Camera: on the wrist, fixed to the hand. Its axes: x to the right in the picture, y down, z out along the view.
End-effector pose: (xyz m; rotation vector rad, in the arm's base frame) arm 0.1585 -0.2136 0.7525 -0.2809 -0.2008 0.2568
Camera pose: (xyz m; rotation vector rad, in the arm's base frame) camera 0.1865 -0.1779 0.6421 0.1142 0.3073 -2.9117
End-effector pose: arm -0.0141 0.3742 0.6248 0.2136 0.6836 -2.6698
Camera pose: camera -0.0025 0.3694 0.5061 0.0234 -0.2837 0.2384
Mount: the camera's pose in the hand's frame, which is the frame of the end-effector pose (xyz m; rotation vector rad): 0.0188 0.0598 -0.1016 0.0999 -0.7519 2.9691
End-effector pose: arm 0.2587 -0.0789 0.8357 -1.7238 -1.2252 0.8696
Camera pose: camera 0.3762 -0.0952 0.8225 1.0047 -1.3935 -1.5034
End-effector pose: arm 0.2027 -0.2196 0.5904 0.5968 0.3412 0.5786
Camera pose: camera 0.1465 -0.1244 0.5453 -0.7491 1.3512 -2.2492
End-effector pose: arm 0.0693 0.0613 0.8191 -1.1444 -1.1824 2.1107
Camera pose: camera 0.1443 0.0909 0.7310 0.5027 -0.7537 -0.7836
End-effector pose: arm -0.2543 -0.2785 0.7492 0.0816 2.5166 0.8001
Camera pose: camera -0.3243 -0.2789 0.8459 -2.9698 0.1354 -0.6497
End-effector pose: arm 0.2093 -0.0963 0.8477 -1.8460 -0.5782 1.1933
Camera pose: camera 0.3050 -0.1553 0.8075 0.2964 -1.5064 -1.4995
